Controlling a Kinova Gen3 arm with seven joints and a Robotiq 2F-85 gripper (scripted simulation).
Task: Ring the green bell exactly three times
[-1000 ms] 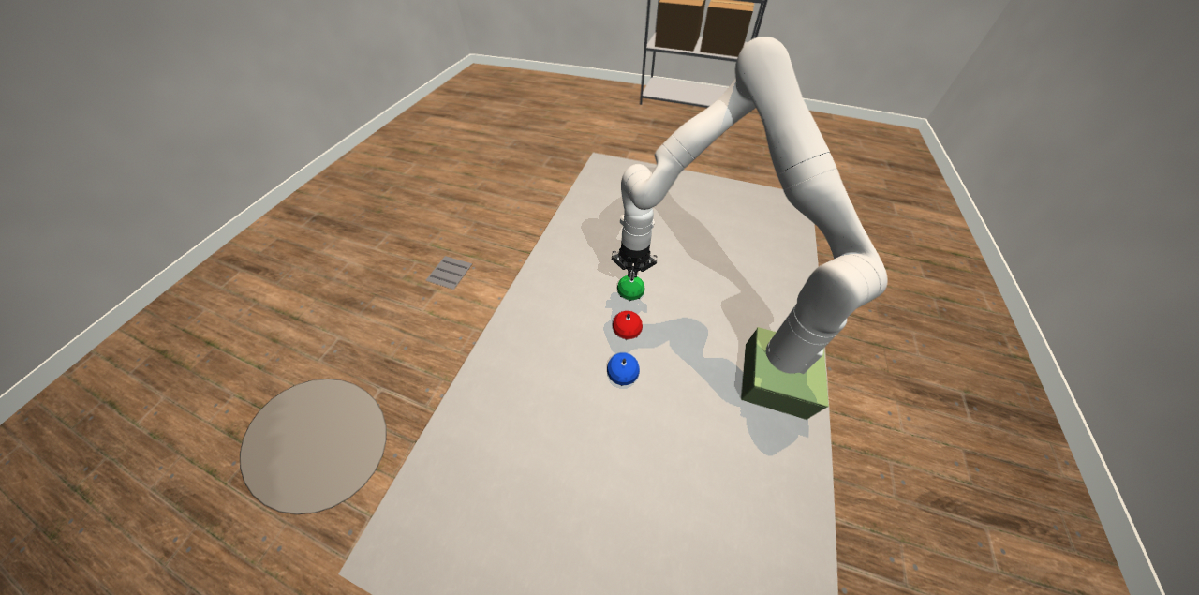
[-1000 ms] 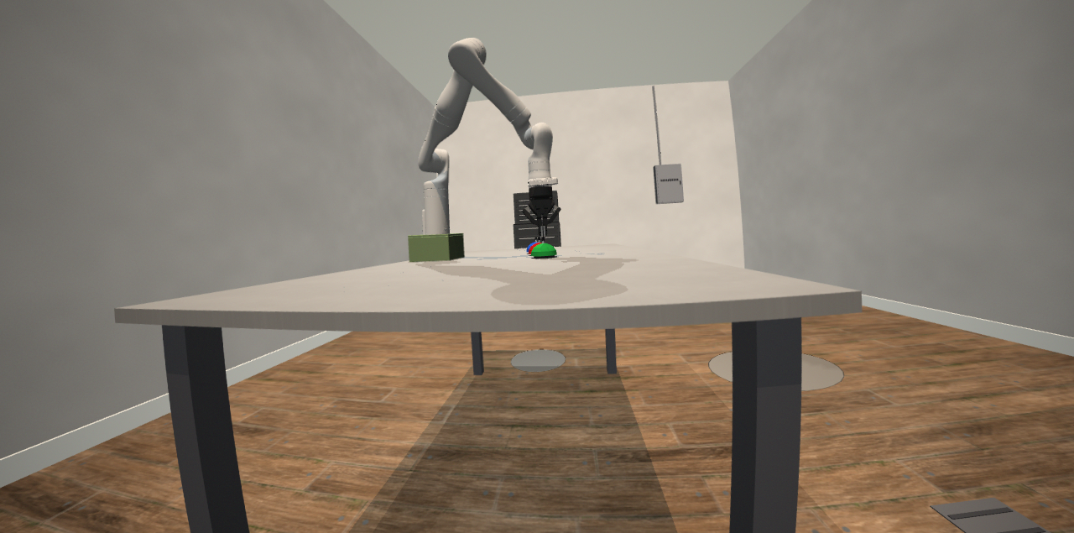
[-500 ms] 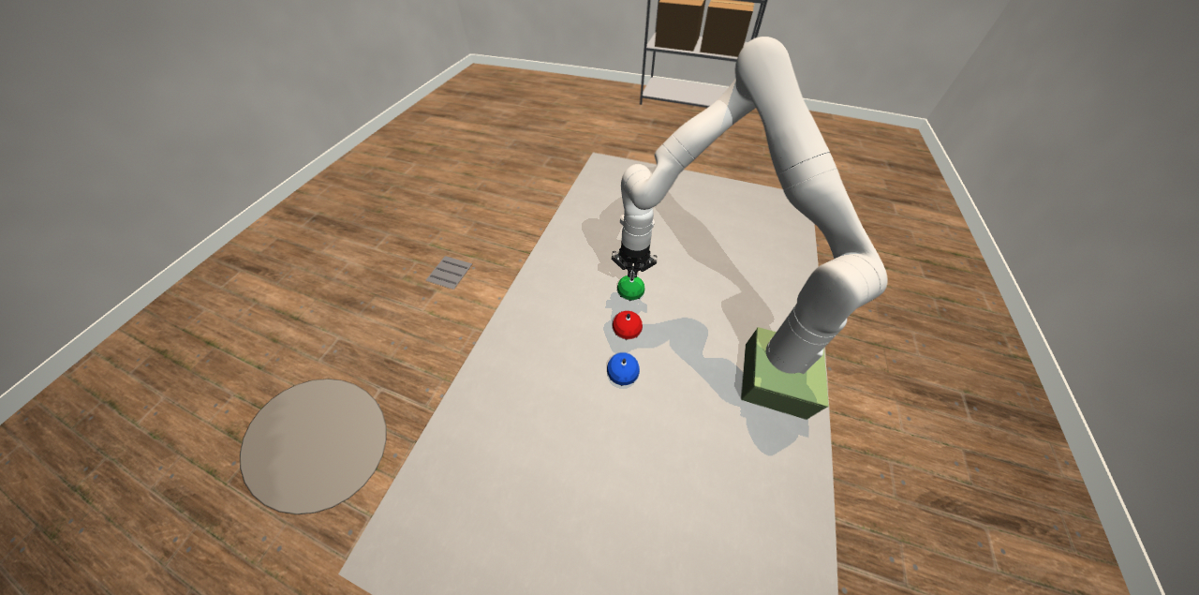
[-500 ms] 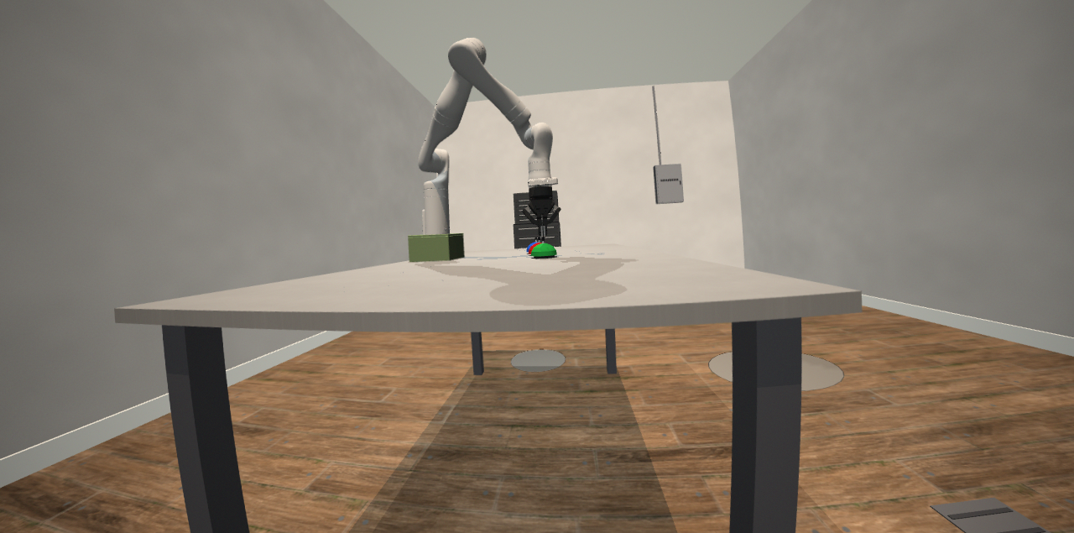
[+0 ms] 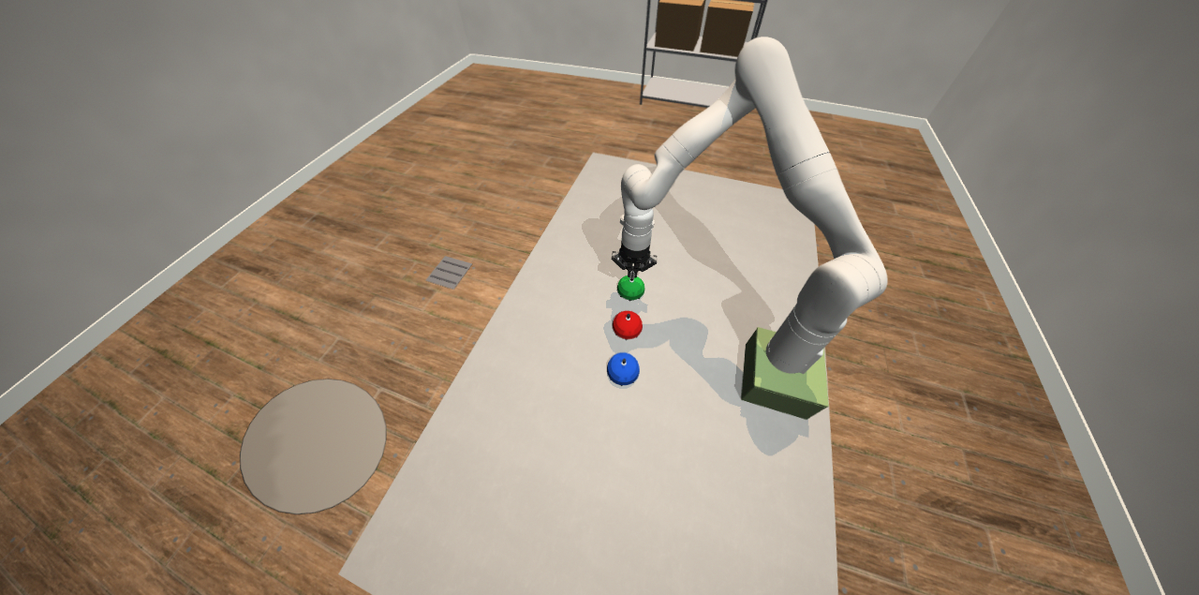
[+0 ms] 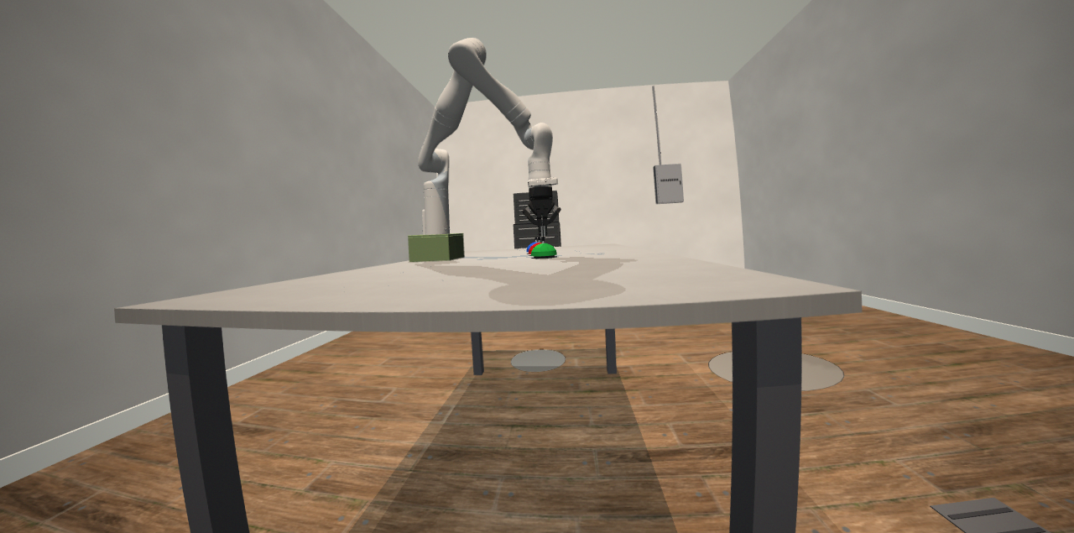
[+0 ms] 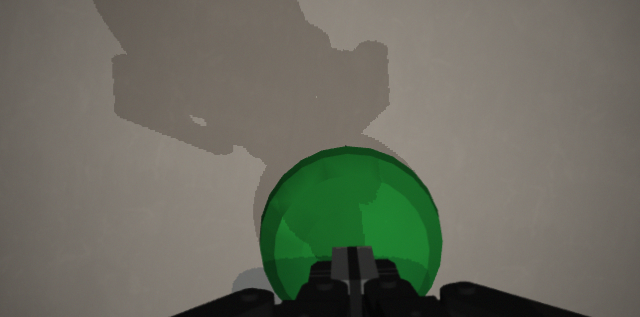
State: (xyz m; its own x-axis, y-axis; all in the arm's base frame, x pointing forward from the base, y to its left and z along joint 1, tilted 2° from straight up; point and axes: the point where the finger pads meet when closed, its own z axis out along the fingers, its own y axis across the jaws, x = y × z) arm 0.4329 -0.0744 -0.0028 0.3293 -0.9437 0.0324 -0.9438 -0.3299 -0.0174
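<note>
Now: the green bell 40 mm below my hand. From my hand the other things lie so: red bell (120 mm to the left, 40 mm below, 40 mm behind); blue bell (240 mm to the left, 90 mm behind, 40 mm below).
</note>
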